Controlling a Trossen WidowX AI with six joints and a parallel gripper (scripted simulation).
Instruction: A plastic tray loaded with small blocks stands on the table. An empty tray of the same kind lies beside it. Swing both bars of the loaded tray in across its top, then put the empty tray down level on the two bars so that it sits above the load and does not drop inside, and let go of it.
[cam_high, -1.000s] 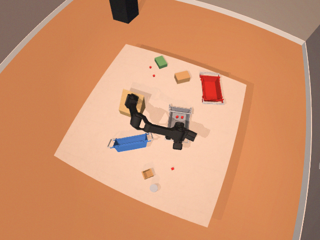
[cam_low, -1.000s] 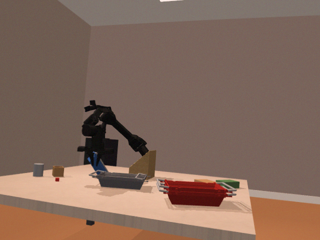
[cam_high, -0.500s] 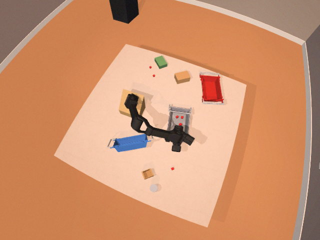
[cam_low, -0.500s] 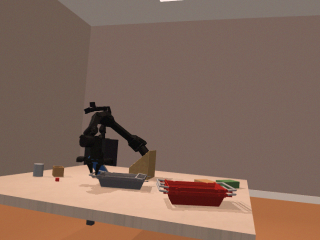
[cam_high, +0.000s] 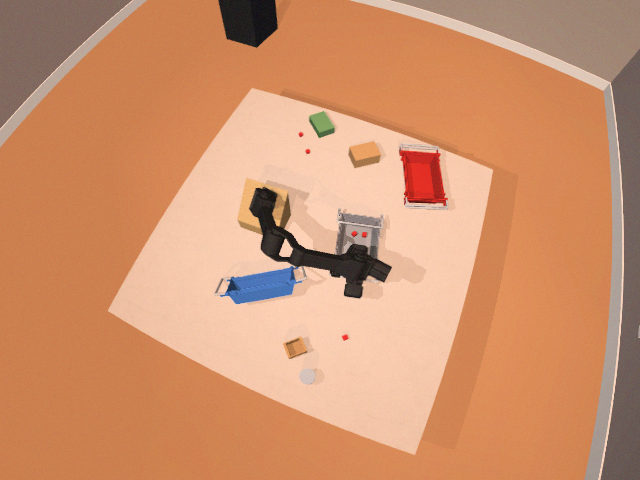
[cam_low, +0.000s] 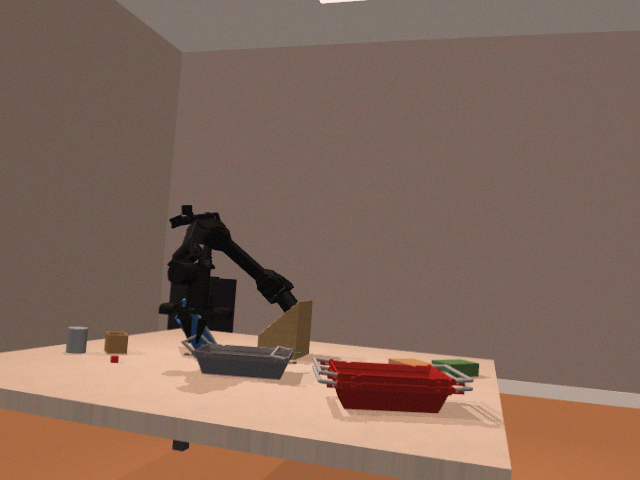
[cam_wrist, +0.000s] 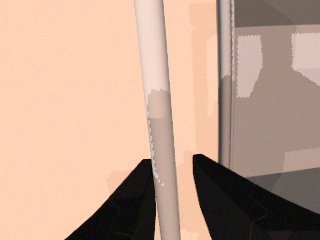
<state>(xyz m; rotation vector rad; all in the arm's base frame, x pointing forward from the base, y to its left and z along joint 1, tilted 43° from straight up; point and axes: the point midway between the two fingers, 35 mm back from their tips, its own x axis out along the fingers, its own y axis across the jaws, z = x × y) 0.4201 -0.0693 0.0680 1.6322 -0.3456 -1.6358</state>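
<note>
Right now my gripper tip is 290 mm past the blue tray, 170 mm to the left of it and 10 mm below it. The rest, counted from my gripper tip: grey cylinder (390 mm to the right, 30 mm below, 20 mm ahead); then brown box (320 mm to the right, 60 mm behind, 50 mm below); then red cube (200 mm to the right, 70 mm ahead, 60 mm below).
</note>
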